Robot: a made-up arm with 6 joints.
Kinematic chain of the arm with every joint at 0, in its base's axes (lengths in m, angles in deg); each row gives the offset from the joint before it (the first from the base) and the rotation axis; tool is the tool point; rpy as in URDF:
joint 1: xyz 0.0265 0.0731 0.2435 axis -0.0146 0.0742 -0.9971
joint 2: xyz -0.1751 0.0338 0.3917 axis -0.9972 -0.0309 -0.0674
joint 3: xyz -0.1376 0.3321 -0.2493 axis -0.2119 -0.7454 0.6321
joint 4: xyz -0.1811 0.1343 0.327 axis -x
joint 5: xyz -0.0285 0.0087 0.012 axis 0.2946 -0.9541 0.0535
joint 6: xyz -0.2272 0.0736 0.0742 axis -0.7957 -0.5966 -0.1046
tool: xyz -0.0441 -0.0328 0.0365 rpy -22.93 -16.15 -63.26
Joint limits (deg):
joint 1: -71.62..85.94
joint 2: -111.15..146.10
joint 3: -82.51..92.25
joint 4: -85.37..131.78
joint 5: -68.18..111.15
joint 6: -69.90..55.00
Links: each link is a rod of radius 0.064 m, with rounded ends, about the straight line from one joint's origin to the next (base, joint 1, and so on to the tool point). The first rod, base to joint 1, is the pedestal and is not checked.
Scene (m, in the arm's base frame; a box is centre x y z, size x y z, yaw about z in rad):
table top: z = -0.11
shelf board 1: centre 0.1 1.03 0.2 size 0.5 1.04 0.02 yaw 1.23
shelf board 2: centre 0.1 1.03 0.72 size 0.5 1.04 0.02 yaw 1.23
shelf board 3: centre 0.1 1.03 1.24 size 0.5 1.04 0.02 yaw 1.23
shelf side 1: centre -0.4 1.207 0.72 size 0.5 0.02 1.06 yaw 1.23
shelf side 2: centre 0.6 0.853 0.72 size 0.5 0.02 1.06 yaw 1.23
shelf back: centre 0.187 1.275 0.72 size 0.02 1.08 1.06 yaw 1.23
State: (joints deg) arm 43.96 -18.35 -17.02 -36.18 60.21 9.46
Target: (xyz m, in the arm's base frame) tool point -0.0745 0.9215 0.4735
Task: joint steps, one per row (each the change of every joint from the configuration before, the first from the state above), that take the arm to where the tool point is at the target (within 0.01 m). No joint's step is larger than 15 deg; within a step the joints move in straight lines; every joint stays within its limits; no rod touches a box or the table.
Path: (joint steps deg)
1: -10.55 3.06 -13.10 0.38 -4.33 -2.53
2: -10.55 3.05 -13.10 0.37 -4.34 -2.53
3: -10.55 3.06 -13.09 0.38 -4.33 -2.53
4: -10.55 3.06 -13.10 0.37 -4.33 -2.52
5: -10.55 3.05 -13.10 0.38 -4.34 -2.53
6: 2.20 4.93 0.00 11.92 12.33 -1.47
7: 2.20 4.92 0.00 11.93 12.33 -1.46
8: 2.20 4.93 0.00 11.92 12.33 -1.47
9: 2.21 4.92 0.00 11.93 12.32 -1.47
10: 2.20 4.93 0.00 11.92 12.33 -1.46
11: 6.71 -0.94 13.25 -10.88 -5.17 3.67
12: 6.72 -0.94 13.24 -10.89 -5.17 3.67
13: 6.71 -0.93 13.25 -10.89 -5.17 3.67
14: 6.72 -0.94 13.25 -10.89 -5.17 3.67

